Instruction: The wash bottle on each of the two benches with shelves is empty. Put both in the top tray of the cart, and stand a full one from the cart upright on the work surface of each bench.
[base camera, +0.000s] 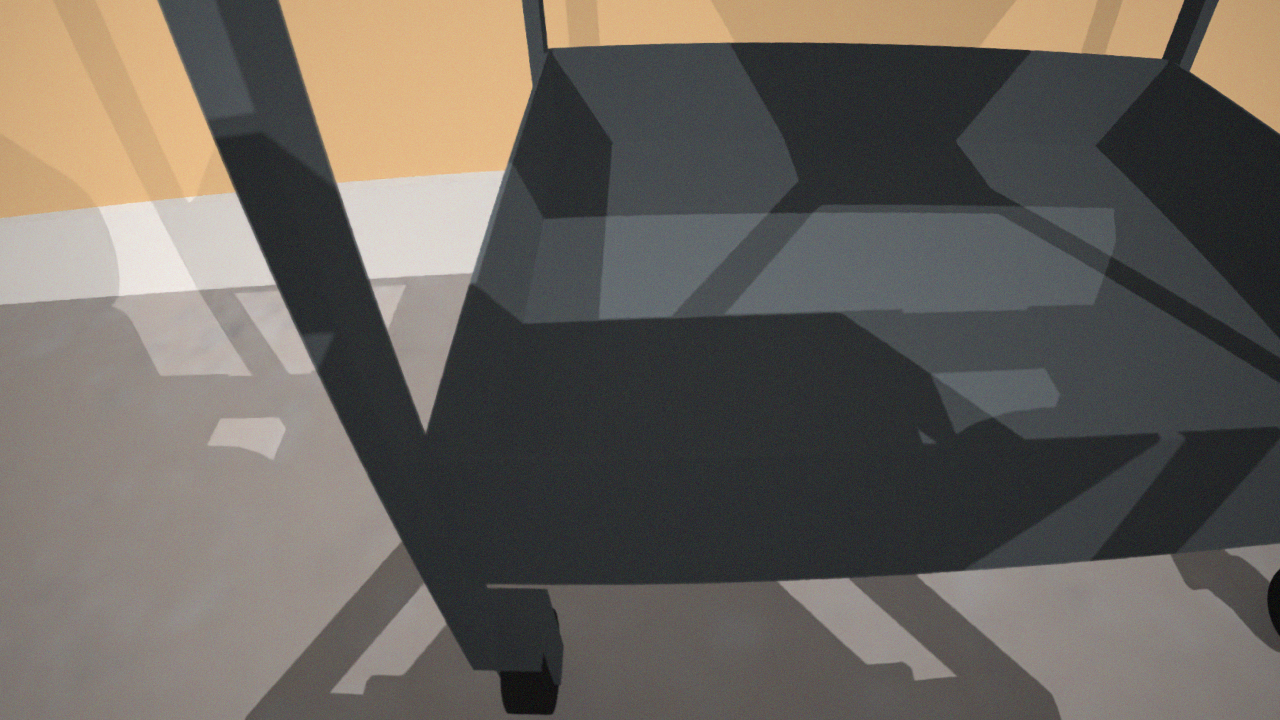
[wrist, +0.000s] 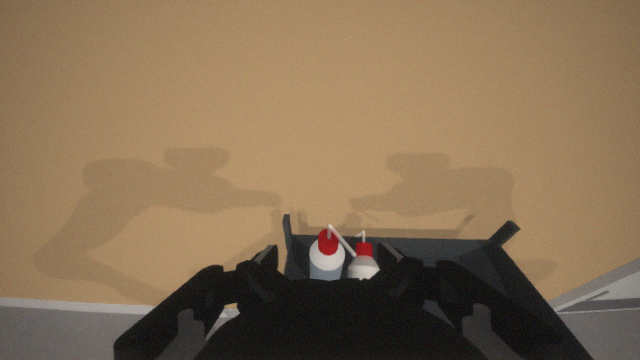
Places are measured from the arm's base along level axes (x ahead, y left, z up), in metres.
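Pixels of known places: gripper, fingertip midpoint: (wrist: 327, 255).
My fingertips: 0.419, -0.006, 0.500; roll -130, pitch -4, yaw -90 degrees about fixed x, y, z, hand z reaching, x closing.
Note:
Behind a point stands the place of what it marks, as x, y, z.
The dark grey cart shows its lower tray (base camera: 671, 501) @(0.224, -0.008, -0.217) close in front of the base, and its top tray (wrist: 440, 248) @(0.547, -0.268, 0.301) low in the wrist view. Two wash bottles with red caps and white spouts stand in the top tray. The left bottle (wrist: 327, 257) @(0.480, -0.015, 0.383) is white above and blue-grey below. The right bottle (wrist: 363, 266) @(0.484, -0.078, 0.348) looks white where it shows. Their lower parts are hidden behind the gripper body. My gripper (wrist: 327, 255) @(0.419, -0.006, 0.500) is open and empty, with the two bottles seen between and beyond its fingertips. The benches do not show in either view.
A tan wall (base camera: 429, 98) @(0.602, 0.152, -0.243) (wrist: 320, 100) @(0.603, 0.002, 0.580) stands right behind the cart, with a white baseboard (base camera: 420, 223) @(0.589, 0.179, -0.344). A cart post (base camera: 295, 232) @(0.216, 0.063, -0.115) rises at the left, above a black caster (base camera: 529, 689) @(0.221, 0.055, -0.356). Grey floor (base camera: 134, 537) @(0.324, 0.333, -0.397) lies left of the cart.

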